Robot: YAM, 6 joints.
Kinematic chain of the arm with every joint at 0, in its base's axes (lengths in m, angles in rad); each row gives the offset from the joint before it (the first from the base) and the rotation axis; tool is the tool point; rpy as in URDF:
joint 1: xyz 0 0 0.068 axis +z
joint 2: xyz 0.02 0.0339 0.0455 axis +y
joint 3: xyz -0.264 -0.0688 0 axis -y
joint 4: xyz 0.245 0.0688 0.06 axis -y
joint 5: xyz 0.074 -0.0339 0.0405 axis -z
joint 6: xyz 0.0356 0 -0.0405 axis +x
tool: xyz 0 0 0 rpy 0 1.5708 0
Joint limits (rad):
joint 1: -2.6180..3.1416
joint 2: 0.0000..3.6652
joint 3: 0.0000..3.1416
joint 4: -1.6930..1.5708
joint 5: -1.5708..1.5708
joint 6: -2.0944..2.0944
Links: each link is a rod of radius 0.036 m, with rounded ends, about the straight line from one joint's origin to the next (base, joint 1, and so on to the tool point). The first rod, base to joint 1, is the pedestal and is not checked.
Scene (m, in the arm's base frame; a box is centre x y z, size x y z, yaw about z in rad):
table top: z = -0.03
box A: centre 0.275 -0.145 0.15 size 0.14 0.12 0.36 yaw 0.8
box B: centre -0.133 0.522 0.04 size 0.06 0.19 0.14 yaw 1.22
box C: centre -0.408 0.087 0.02 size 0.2 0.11 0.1 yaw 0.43
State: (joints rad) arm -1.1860 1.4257 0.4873 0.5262 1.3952 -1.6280
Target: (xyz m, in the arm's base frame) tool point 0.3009 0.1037 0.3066
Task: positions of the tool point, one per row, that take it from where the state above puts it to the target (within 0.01 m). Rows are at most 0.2 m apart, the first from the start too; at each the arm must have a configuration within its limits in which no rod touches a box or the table.
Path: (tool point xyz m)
1: -0.0151 -0.2632 0.3131
2: -0.0811 -0.1904 0.4375
3: -0.0793 -0.0636 0.5202
4: -0.0590 -0.1407 0.5219
5: 0.0082 -0.2049 0.5150
6: 0.1120 -0.2312 0.4998
7: 0.2300 -0.2023 0.4767
8: 0.3328 -0.1141 0.4463
9: 0.3917 0.0219 0.4095
10: 0.3531 0.0698 0.3610
11: 0.3009 0.1037 0.3066

